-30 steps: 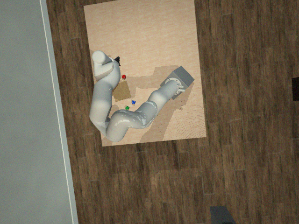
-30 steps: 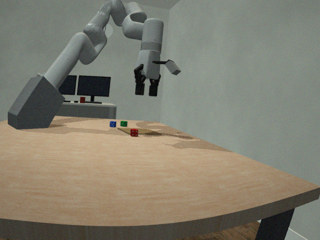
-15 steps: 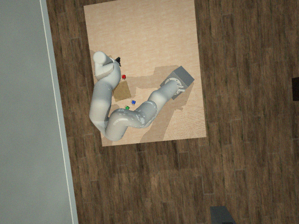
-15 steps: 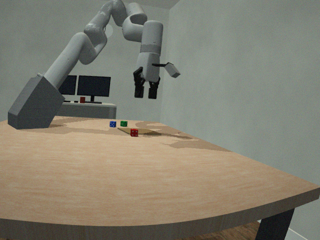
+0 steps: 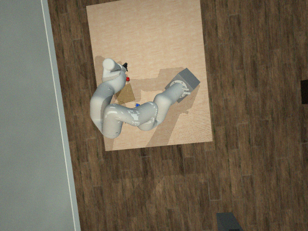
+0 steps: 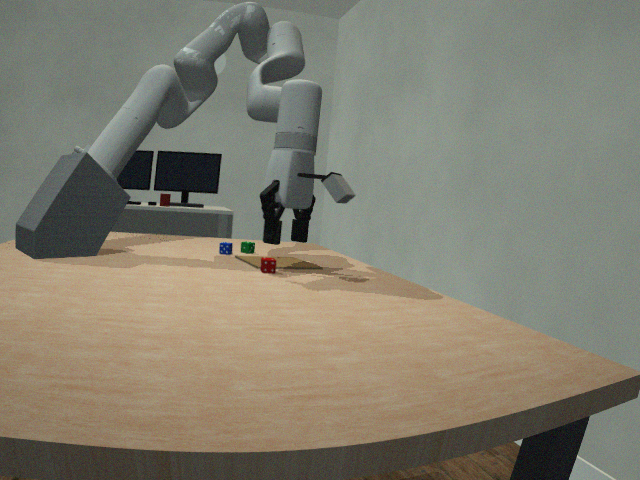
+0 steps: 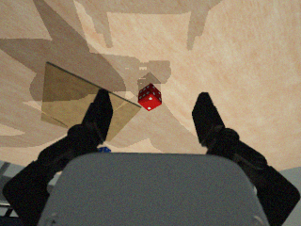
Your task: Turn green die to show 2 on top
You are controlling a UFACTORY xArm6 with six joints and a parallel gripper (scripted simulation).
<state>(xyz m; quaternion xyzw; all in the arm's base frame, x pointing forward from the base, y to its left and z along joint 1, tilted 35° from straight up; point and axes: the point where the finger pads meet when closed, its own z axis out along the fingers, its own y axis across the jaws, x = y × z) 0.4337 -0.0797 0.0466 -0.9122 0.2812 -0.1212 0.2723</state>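
My gripper is now 3 cm past the red die, 2 cm to the right of it and 6 cm above it. The rest, counted from my hand: tan mat (2 cm behind, 14 cm to the left, 7 cm below); then blue die (14 cm behind, 21 cm to the left, 6 cm below); then green die (10 cm behind, 27 cm to the left, 6 cm below).
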